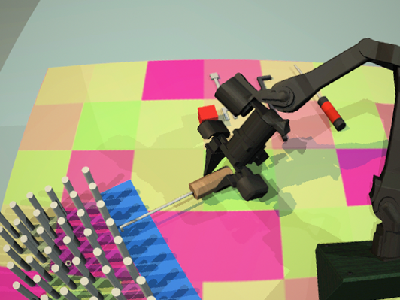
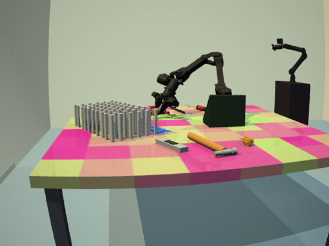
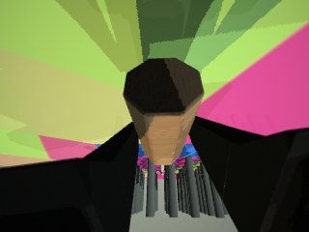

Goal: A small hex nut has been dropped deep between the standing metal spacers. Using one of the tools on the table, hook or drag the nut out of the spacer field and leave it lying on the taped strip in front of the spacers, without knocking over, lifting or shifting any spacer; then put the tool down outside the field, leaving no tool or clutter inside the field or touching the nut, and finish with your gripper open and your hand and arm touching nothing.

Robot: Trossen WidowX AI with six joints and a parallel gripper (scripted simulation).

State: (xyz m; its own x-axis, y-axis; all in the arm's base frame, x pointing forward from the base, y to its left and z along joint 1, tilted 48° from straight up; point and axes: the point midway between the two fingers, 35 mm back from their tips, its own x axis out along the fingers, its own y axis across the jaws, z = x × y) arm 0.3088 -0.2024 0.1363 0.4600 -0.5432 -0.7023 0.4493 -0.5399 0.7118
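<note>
My gripper tip is 160 mm to the right of the blue taped strip, 120 mm short of it and 30 mm above it. Also, from my gripper tip: red block (200 mm to the right, 10 mm below, 10 mm behind); grey forked tool (290 mm to the right, 50 mm behind, 30 mm below); wooden-handled awl (90 mm ahead, 50 mm to the left).
</note>
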